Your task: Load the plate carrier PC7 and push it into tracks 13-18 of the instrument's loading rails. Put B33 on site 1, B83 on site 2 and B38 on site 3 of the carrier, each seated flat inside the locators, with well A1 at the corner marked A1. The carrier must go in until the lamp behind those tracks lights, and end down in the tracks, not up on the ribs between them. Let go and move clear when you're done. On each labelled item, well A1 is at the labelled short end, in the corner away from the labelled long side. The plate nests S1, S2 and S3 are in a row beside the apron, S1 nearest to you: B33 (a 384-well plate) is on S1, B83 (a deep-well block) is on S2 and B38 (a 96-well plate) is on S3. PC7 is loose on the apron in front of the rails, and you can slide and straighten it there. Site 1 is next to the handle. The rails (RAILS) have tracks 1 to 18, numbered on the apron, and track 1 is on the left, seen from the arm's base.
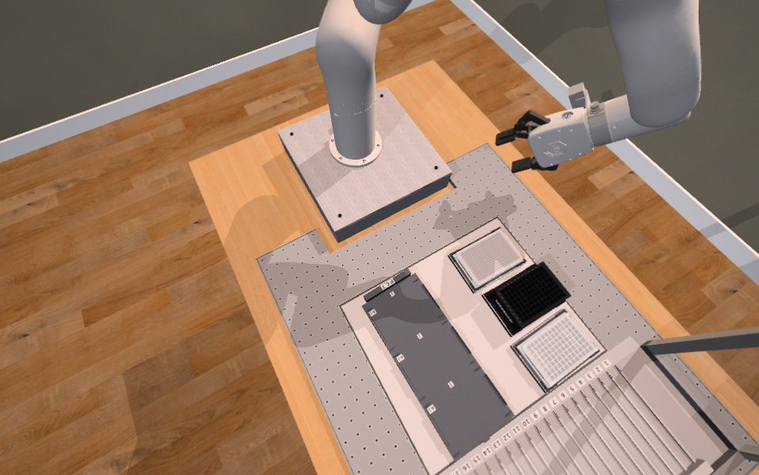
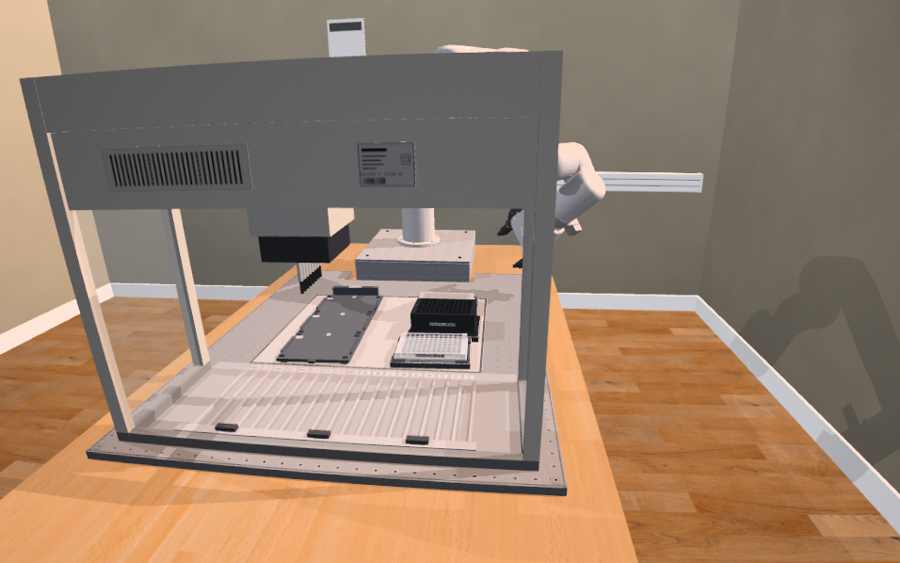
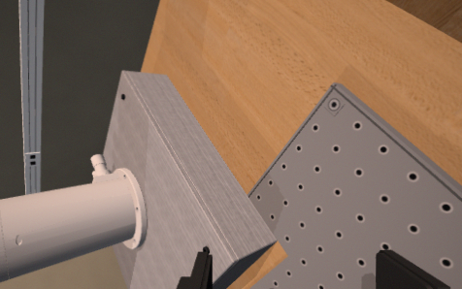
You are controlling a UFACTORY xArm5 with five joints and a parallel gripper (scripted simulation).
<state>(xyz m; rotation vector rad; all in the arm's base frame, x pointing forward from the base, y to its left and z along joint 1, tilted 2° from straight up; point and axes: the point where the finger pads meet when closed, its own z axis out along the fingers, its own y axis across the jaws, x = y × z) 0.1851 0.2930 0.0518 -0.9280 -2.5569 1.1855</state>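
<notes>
The plate nest S3 is 39 cm ahead of my hand, 10 cm to the right of it and 10 cm below it. Also, from my hand: plate carrier PC7 (31 cm ahead, 33 cm to the right, 8 cm below); then black deep-well block B83 (28 cm ahead, 10 cm to the right, 7 cm below); then plate nest S2 (28 cm ahead, 10 cm to the right, 10 cm below).
</notes>
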